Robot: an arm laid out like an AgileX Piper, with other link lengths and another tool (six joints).
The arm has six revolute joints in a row. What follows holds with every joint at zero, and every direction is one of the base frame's. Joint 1 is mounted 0.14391 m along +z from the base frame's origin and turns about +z. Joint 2 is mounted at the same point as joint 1 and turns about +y. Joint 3 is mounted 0.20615 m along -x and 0.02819 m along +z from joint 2 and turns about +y. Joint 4 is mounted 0.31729 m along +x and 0.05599 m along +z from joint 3 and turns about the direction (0.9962, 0, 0.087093). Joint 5 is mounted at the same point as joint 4 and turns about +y. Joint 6 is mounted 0.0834 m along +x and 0.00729 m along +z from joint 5 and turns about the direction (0.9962, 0, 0.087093). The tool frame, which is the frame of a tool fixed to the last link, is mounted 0.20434 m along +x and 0.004 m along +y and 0.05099 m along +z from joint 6; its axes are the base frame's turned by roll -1.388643, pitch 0.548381 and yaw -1.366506 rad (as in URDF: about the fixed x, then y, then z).
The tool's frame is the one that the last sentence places.
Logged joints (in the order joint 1, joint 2, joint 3, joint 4, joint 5, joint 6), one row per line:
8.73 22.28 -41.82 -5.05 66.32 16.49
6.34 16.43 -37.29 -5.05 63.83 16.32
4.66 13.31 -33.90 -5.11 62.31 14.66
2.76 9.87 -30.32 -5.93 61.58 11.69
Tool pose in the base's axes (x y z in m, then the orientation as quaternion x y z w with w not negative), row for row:
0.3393 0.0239 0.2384 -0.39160 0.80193 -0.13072 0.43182
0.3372 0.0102 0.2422 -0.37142 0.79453 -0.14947 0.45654
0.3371 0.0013 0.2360 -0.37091 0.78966 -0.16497 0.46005
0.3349 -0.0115 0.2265 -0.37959 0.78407 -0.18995 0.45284
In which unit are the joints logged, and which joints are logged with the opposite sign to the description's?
The joints are logged in degrees. Opposite sign: none.
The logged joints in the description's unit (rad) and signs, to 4 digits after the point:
0.1524 0.3889 -0.7299 -0.0881 1.1575 0.2878
0.1107 0.2868 -0.6508 -0.0881 1.1140 0.2848
0.0813 0.2323 -0.5917 -0.0892 1.0875 0.2559
0.0482 0.1723 -0.5292 -0.1035 1.0748 0.2040

